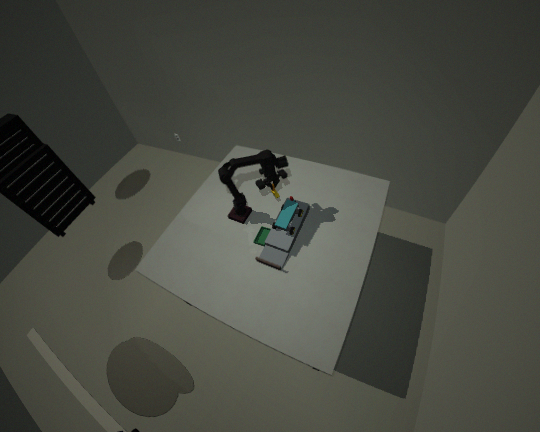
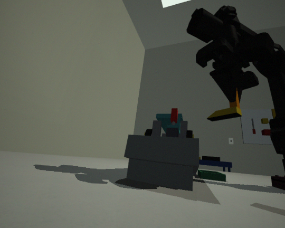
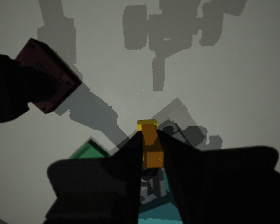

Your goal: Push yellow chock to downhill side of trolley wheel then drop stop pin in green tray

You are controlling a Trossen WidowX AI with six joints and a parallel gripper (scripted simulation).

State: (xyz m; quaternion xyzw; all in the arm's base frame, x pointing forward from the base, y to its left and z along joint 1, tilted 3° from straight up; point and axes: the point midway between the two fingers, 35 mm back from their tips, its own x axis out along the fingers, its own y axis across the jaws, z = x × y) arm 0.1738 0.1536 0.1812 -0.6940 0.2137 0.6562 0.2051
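The yellow chock lies 2 cm ahead of my gripper tip, 1 cm to the right of it and 1 cm below it. Also, from my gripper tip: red-headed stop pin: 13 cm ahead, 1 cm to the right, 4 cm below; then grey ramp block: 15 cm ahead, 13 cm to the right, 13 cm below; then teal trolley: 15 cm ahead, 12 cm to the right, 6 cm below.
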